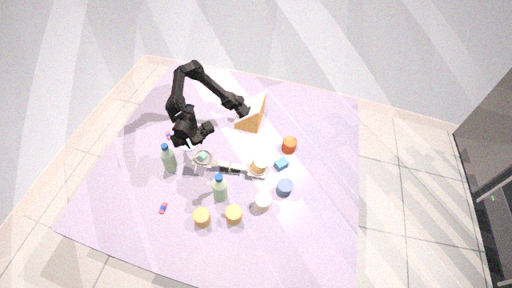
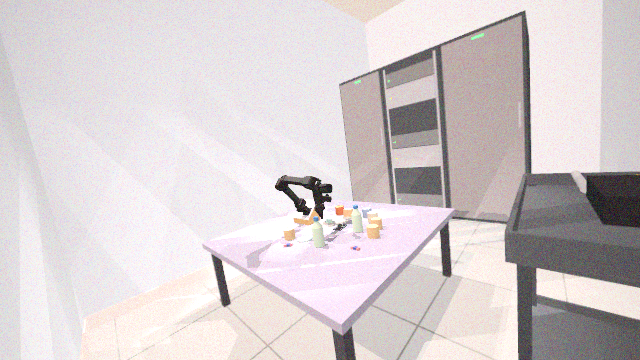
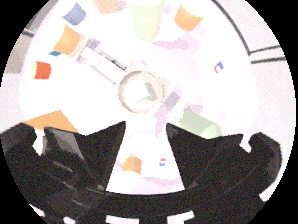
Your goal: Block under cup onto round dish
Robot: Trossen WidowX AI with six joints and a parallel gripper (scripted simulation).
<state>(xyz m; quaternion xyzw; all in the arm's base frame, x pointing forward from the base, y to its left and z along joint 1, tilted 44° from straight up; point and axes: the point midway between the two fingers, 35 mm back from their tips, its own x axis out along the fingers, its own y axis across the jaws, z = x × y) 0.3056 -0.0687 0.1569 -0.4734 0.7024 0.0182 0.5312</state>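
My gripper tip is now 20 mm short of the pale green block, 40 mm to the right of it and 40 mm above it. Also, from my gripper tip: small balance (160 mm to the left, 100 mm below); blue cube (80 mm behind, 400 mm to the left, 100 mm below); pale round dish (90 mm behind, 90 mm to the right, 120 mm below).
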